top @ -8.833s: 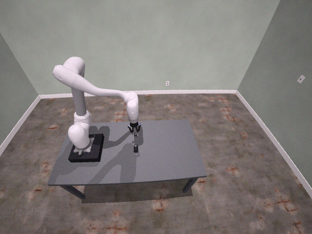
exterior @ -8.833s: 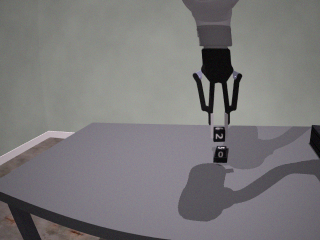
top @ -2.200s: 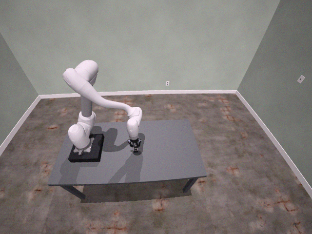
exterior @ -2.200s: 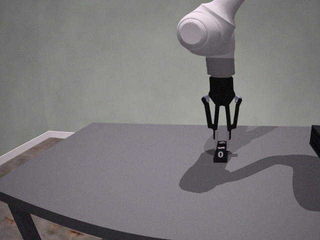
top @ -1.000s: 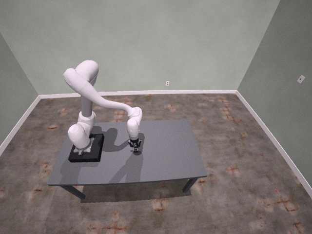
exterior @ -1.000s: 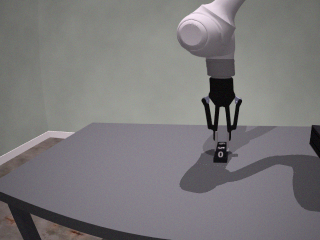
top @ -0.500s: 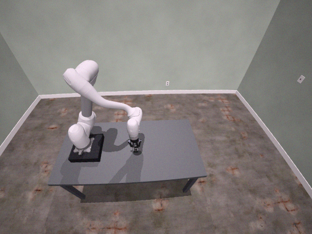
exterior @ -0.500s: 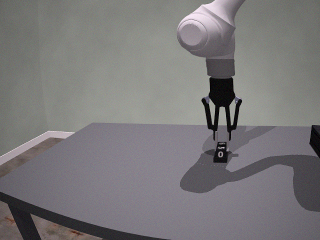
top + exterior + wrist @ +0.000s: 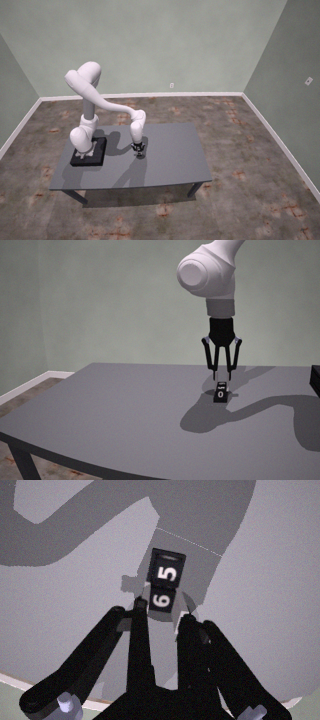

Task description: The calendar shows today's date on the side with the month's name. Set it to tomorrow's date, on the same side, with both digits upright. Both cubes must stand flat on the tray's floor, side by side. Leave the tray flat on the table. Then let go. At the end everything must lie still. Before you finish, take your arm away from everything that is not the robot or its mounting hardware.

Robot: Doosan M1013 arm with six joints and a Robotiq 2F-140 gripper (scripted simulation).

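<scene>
Right now my hand is 30 mm above the black number cube. Round my hand: tray: 20 mm to the left, 40 mm below.
</scene>
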